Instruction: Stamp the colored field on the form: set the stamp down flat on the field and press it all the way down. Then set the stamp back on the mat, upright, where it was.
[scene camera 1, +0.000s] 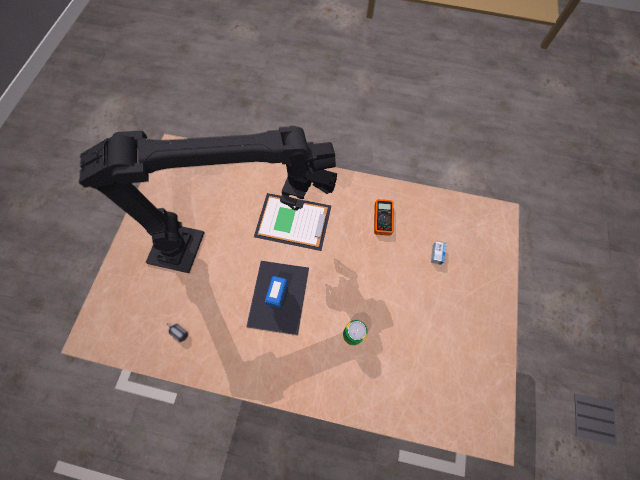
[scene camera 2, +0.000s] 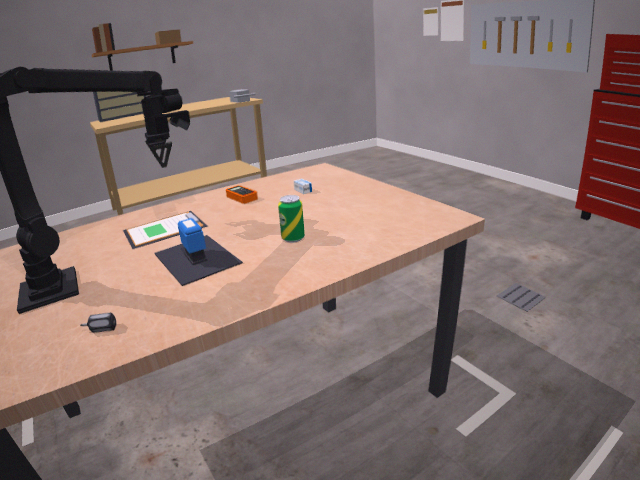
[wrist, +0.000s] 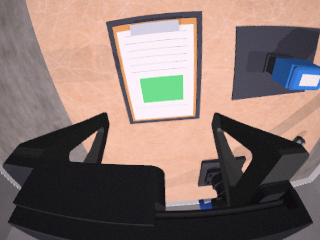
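Note:
There is a blue stamp (scene camera 2: 193, 240) that I can see, and a dark mat (scene camera 1: 286, 320), which scene camera 2 shows me as well, the mat (scene camera 2: 219, 259). A clipboard (scene camera 1: 306, 227) is visible too. I find the clipboard (scene camera 2: 145, 234) again, and the wrist view has it (wrist: 158, 58) as well. As for my own gripper (scene camera 2: 162, 164), I also see it (wrist: 160, 118).

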